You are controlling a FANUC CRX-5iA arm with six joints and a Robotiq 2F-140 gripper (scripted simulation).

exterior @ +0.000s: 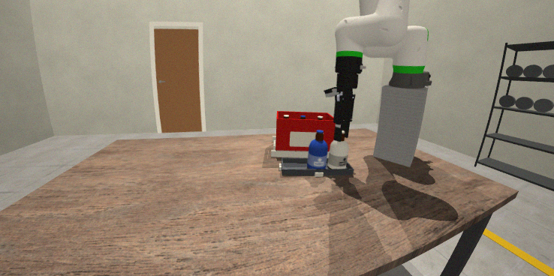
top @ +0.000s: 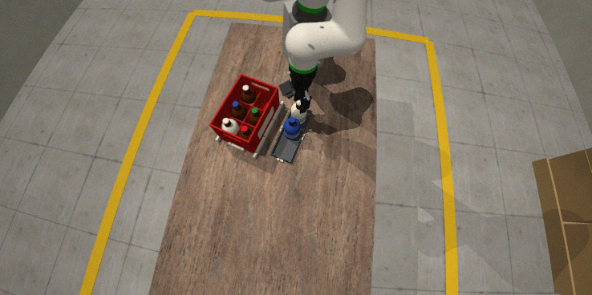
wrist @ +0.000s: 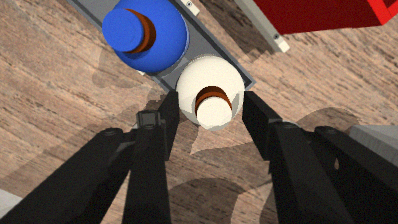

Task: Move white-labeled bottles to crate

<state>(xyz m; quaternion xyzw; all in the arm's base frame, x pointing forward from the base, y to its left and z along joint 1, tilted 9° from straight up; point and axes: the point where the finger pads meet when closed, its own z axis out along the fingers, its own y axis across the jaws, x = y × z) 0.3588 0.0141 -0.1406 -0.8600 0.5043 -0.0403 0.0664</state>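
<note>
The blue-labeled bottle is 8 cm ahead of my hand, 2 cm to the right of it and 8 cm below it. Also, from my hand: red crate (5 cm ahead, 23 cm to the right, 8 cm below); dark tray (8 cm ahead, 2 cm to the right, 15 cm below).
</note>
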